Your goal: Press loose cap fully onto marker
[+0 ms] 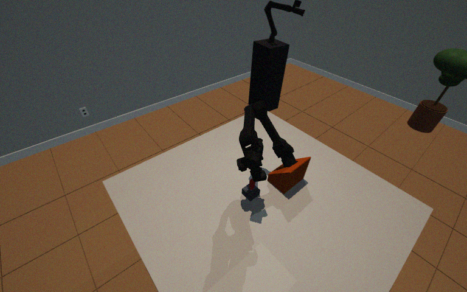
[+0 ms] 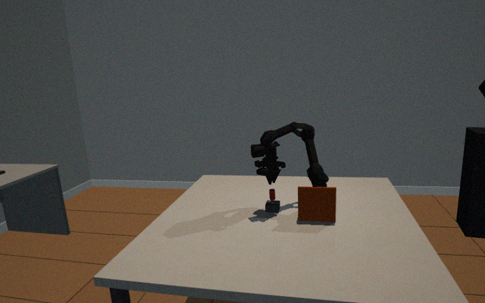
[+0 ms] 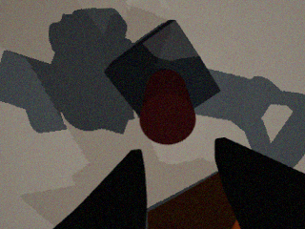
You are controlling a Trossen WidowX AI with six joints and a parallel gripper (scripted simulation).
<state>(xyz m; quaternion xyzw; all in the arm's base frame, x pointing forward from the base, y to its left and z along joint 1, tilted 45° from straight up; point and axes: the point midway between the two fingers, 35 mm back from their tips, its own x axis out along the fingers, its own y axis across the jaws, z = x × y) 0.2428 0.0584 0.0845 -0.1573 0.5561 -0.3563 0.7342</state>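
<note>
My gripper tip is now 60 mm above the red cap. Round my gripper tip: holder block: 130 mm below.
</note>
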